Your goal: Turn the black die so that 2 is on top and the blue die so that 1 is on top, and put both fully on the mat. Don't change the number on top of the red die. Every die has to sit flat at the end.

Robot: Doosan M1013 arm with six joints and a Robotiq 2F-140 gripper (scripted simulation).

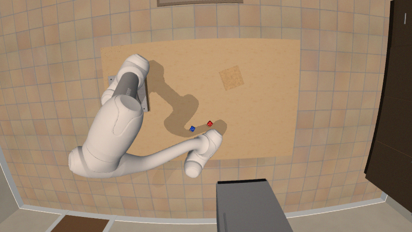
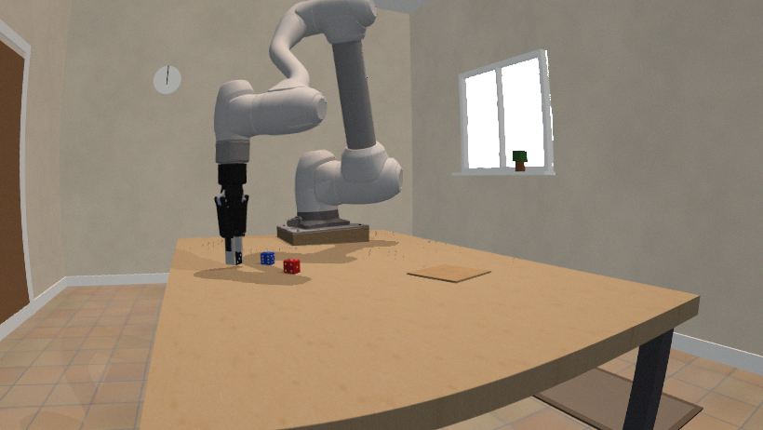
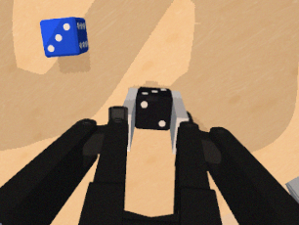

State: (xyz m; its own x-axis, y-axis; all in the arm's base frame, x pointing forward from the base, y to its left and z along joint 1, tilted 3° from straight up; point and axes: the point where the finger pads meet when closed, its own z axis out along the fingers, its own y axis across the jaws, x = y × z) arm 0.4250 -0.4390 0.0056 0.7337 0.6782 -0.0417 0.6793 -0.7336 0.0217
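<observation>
My hand is 330 mm short of the cork mat, 410 mm to the right of it and 40 mm above it. From my hand the other things lie so: red die (120 mm ahead, 110 mm to the left, 30 mm below); blue die (10 mm behind, 100 mm to the left, 30 mm below); black die (20 mm below).
</observation>
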